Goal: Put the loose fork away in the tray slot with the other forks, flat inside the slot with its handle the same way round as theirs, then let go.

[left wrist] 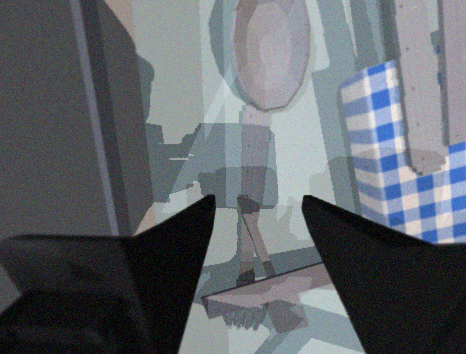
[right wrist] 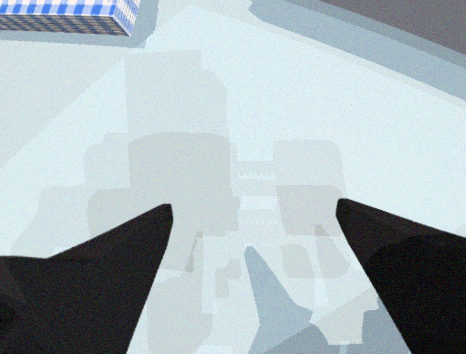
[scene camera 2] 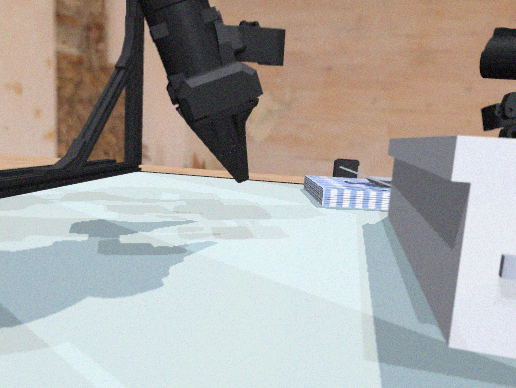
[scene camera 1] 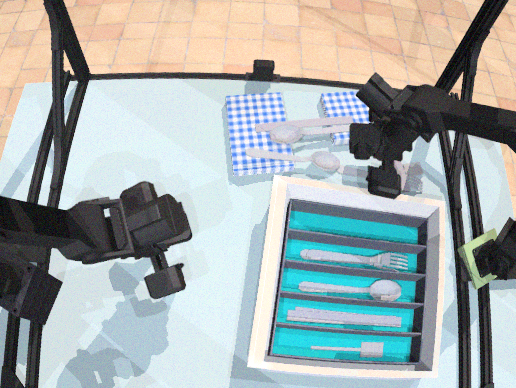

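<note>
The loose fork (scene camera 1: 352,170) (left wrist: 256,145) lies behind the tray (scene camera 1: 265,300) (scene camera 2: 480,250) (left wrist: 45,125), its handle to the left and tines to the right in scene camera 1. In the left wrist view a pinkish shape crosses near its tines; I cannot tell what it is. A fork (scene camera 1: 335,256) lies in the tray's second slot from the back, handle left. My left gripper (scene camera 1: 376,164) (left wrist: 258,201) is open above the loose fork, the handle passing between its fingertips in view. My right gripper (scene camera 1: 161,250) (scene camera 2: 242,179) (right wrist: 254,209) is open and empty above the table, left of the tray.
A spoon (scene camera 1: 325,161) (left wrist: 270,50) lies just left of the loose fork. Another spoon (scene camera 1: 287,133) and a long knife (scene camera 1: 305,123) lie over two checked napkins (scene camera 1: 240,115) (scene camera 1: 337,100). Other tray slots hold a spoon (scene camera 1: 385,290) and knives (scene camera 1: 345,317).
</note>
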